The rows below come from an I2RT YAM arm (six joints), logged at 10 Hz.
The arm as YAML. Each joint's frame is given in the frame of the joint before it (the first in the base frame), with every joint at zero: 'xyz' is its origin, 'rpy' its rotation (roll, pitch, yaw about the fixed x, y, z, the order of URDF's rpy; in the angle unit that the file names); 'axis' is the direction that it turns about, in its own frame. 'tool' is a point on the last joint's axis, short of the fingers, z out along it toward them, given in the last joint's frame.
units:
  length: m
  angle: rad
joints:
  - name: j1
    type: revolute
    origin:
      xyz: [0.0, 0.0, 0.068]
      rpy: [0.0, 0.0, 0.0]
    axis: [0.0, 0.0, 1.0]
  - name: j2
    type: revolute
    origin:
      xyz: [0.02, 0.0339, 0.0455]
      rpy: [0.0, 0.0, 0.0]
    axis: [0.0, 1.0, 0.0]
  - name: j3
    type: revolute
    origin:
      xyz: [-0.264, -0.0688, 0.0]
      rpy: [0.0, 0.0, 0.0]
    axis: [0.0, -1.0, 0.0]
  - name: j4
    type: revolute
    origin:
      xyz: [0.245, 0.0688, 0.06]
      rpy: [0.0, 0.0, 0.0]
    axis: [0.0, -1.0, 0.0]
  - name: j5
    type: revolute
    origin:
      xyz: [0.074, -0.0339, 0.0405]
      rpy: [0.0, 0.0, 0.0]
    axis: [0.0, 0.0, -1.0]
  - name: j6
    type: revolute
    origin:
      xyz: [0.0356, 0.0, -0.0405]
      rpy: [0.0, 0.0, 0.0]
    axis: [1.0, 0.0, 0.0]
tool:
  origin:
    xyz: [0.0, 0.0, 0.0]
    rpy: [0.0, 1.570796, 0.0]
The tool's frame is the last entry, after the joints.
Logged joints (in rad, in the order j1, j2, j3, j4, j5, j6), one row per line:
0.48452, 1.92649, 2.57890, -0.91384, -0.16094, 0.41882
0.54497, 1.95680, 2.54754, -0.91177, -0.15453, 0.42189
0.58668, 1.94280, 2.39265, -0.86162, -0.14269, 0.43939
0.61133, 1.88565, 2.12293, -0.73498, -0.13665, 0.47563
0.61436, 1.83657, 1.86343, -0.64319, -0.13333, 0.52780
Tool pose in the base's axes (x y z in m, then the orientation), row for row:
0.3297, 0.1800, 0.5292, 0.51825, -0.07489, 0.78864, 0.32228
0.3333, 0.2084, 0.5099, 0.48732, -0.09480, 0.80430, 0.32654
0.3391, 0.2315, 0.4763, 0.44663, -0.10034, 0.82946, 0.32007
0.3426, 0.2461, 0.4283, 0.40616, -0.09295, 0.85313, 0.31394
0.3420, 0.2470, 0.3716, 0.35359, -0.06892, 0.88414, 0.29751
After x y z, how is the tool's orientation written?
As a quaternion, w x y z.
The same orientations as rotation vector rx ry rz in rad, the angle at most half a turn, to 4 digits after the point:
-0.1797, 1.8922, 0.7733
-0.2305, 1.9559, 0.7941
-0.2485, 2.0540, 0.7926
-0.2345, 2.1521, 0.7919
-0.1782, 2.2862, 0.7693

